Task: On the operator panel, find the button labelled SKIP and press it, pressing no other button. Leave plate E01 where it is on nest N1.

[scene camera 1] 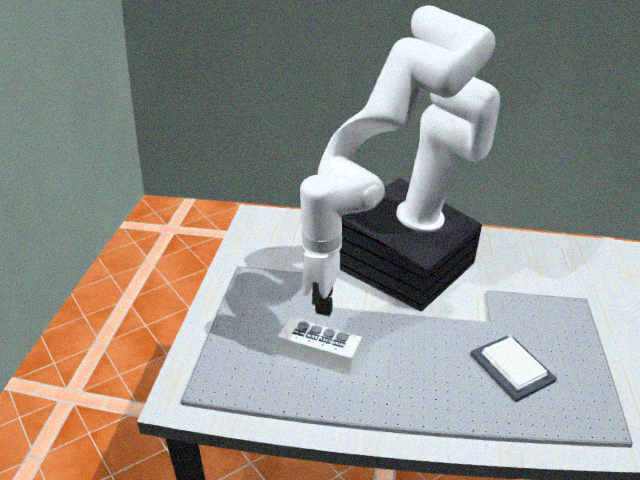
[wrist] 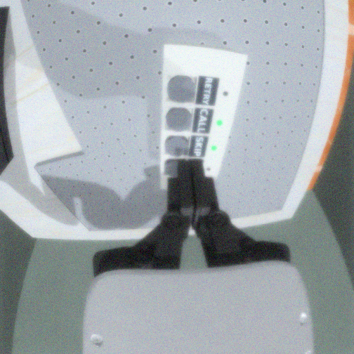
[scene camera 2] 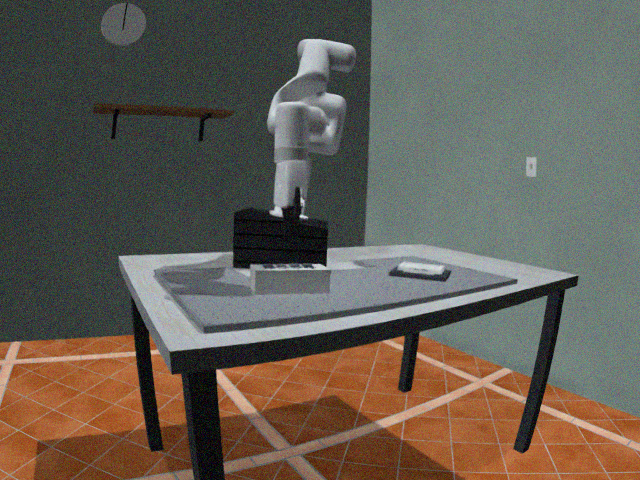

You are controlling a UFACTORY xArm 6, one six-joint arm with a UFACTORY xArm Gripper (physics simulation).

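Seen in the pictures: gripper, between the fingertips: [scene camera 1: 324,312] [scene camera 2: 290,239]; arm's base, origin of its link: [scene camera 1: 420,217].
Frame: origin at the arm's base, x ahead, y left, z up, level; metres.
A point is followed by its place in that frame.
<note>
The white operator panel [scene camera 1: 316,350] {z -0.086, x 0.467, y -0.115 m} [scene camera 2: 292,282] {z -0.105, x 0.467, y -0.123 m} [wrist: 202,60] carries a row of round grey buttons. In the wrist view the SKIP button [wrist: 176,145] lies between the CALL button [wrist: 178,119] and a partly hidden button [wrist: 171,167] whose label is covered by the fingers. Green lamps glow beside the CALL label [wrist: 202,120] and the SKIP label [wrist: 198,146]; the lamp by RETRY is dark. My gripper [scene camera 1: 324,313] {z -0.019, x 0.421, y -0.116 m} [scene camera 2: 292,220] [wrist: 187,172] is shut and empty, raised above the panel. White plate E01 [scene camera 1: 514,361] {z -0.107, x 0.339, y 0.296 m} [scene camera 2: 420,268] {z -0.105, x 0.367, y 0.271 m} lies on dark nest N1 [scene camera 1: 479,354] {z -0.118, x 0.328, y 0.218 m} [scene camera 2: 399,273] {z -0.122, x 0.343, y 0.218 m}.
The panel and nest stand on a grey perforated board [scene camera 1: 413,403] {z -0.131, x 0.503, y 0.107 m} [scene camera 2: 217,315] {z -0.131, x 0.605, y -0.305 m} on the pale table [scene camera 1: 542,258] {z -0.144, x -0.153, y 0.351 m}. The black arm base [scene camera 1: 413,281] {z -0.068, x 0.185, y 0.029 m} [scene camera 2: 279,242] {z -0.062, x 0.148, y -0.067 m} stands behind the board. The nest is well to the right of the panel in both scene views.
</note>
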